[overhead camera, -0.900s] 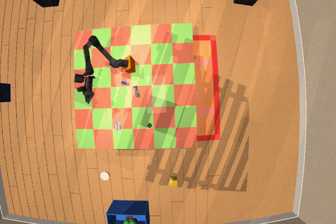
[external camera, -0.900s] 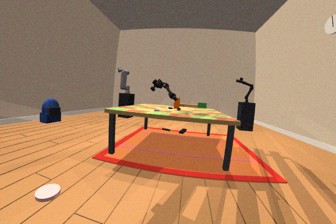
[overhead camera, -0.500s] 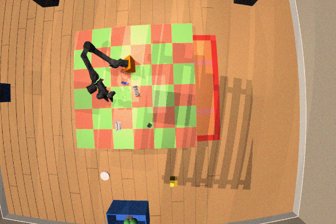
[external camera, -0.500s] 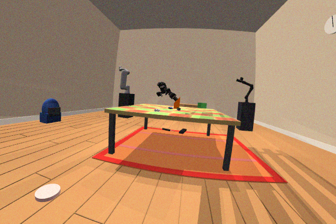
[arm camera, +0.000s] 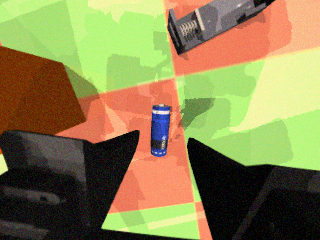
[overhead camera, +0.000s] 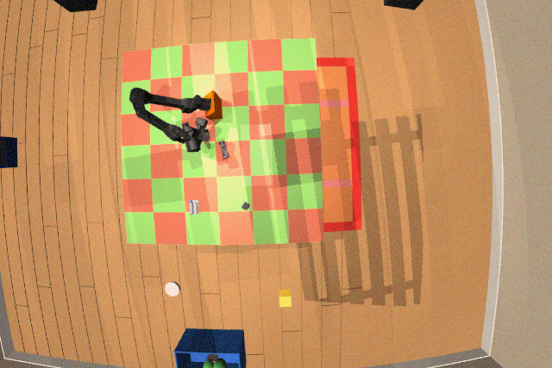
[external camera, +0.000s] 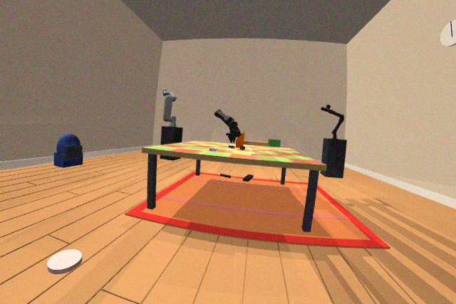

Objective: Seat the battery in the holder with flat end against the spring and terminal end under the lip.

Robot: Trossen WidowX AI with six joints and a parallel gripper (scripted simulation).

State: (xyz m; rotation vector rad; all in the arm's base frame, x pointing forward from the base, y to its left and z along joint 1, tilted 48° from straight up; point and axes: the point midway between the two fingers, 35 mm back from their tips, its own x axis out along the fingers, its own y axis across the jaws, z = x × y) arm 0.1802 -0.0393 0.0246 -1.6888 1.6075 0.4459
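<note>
Right now the battery is 4 cm below my gripper tip, 1 cm to the right of it and 1 cm behind it. Round my gripper tip: remote battery door 41 cm ahead, 27 cm to the left, 5 cm below.
</note>
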